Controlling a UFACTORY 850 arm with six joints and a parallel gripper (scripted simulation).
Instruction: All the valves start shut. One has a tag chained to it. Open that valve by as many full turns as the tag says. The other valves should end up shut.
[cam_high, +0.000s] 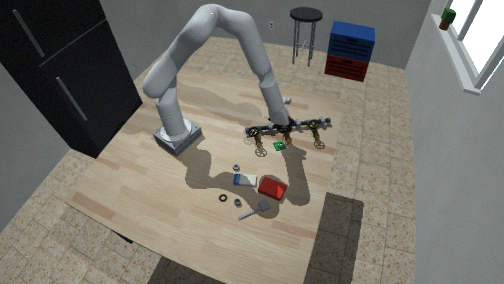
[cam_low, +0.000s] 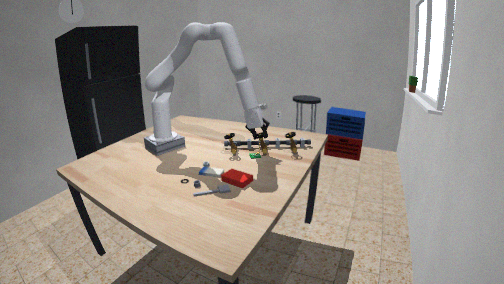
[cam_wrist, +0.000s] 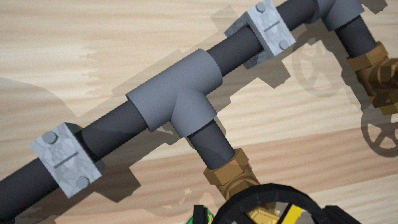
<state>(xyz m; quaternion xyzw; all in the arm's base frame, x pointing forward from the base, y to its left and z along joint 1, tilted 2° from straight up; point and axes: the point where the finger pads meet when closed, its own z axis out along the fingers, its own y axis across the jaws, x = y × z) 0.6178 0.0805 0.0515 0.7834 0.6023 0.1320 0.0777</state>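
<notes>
The green tag is 10 cm below my hand, 5 cm to the right of it and 3 cm behind it. Round my hand: grey scraper: 44 cm to the right, 10 cm below, 6 cm behind; then red box: 33 cm to the right, 9 cm below, 1 cm behind; then white block: 30 cm to the right, 15 cm behind, 10 cm below.
</notes>
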